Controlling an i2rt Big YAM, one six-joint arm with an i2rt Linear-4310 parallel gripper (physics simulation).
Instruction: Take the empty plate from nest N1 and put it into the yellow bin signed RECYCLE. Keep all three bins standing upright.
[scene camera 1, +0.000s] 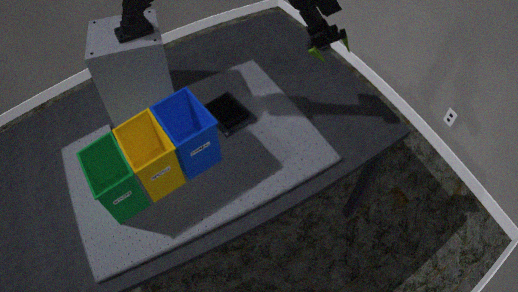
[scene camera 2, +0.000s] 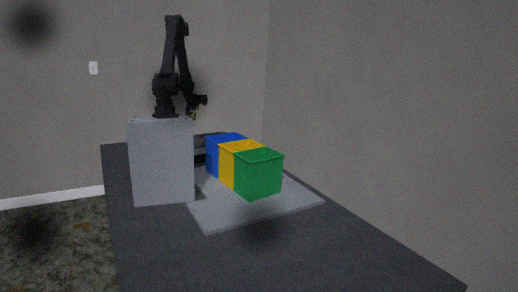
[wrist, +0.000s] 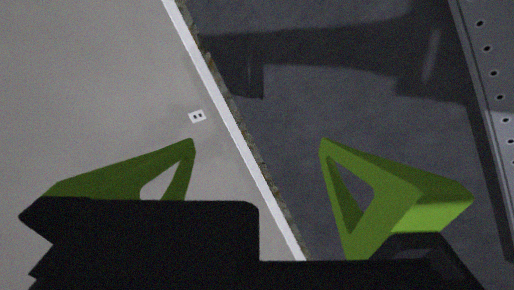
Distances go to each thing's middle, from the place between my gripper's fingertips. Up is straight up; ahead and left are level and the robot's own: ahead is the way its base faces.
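Labels:
My hand is 120 mm past the black plate (scene camera 1: 225, 109), and it's 360 mm to the left of the plate and 160 mm above it. Counting from my hand, the yellow bin (scene camera 1: 149, 151) is 670 mm to the right, 50 mm behind and 90 mm below. The blue bin (scene camera 1: 191, 128) is 530 mm to the right of my hand, 50 mm behind it and 90 mm below it. And the green bin (scene camera 1: 110, 178) is 800 mm to the right of my hand, 40 mm behind it and 90 mm below it.

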